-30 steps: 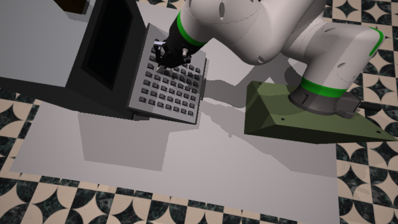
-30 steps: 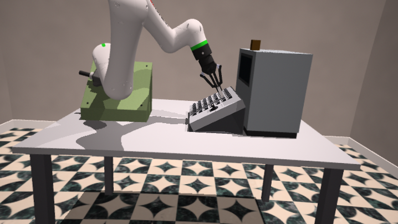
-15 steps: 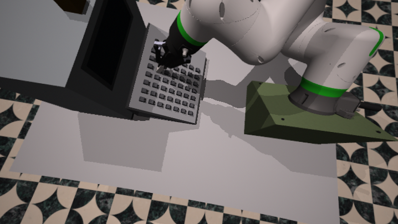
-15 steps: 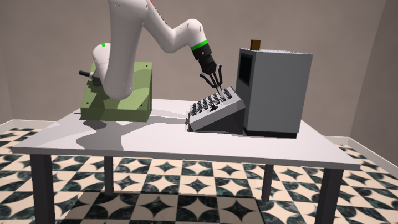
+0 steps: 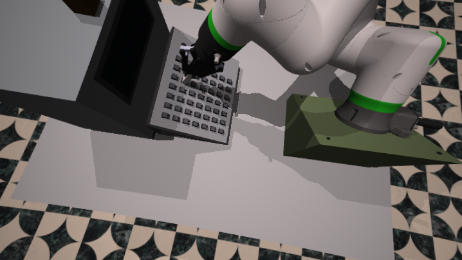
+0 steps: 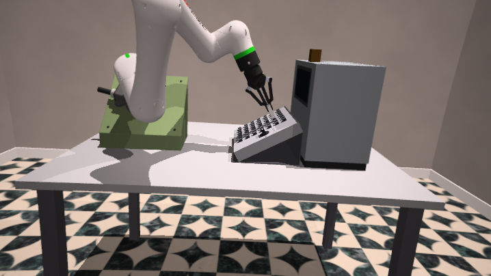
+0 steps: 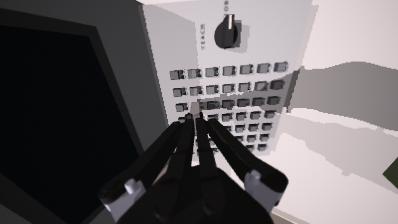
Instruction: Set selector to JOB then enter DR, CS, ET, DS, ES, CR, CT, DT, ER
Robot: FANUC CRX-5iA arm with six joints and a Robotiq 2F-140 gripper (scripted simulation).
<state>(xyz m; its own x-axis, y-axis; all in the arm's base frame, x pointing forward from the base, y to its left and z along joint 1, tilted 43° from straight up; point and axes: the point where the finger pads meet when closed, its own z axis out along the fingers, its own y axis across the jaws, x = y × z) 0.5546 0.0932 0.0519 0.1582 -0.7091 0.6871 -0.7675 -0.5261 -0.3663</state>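
My gripper is now 9 cm above the key, 7 cm past it and 2 cm to the right of it. Also, from my hand: black selector knob 14 cm to the right, 6 cm below, 2 cm behind; grey keypad 11 cm below, 2 cm to the right, 1 cm behind.
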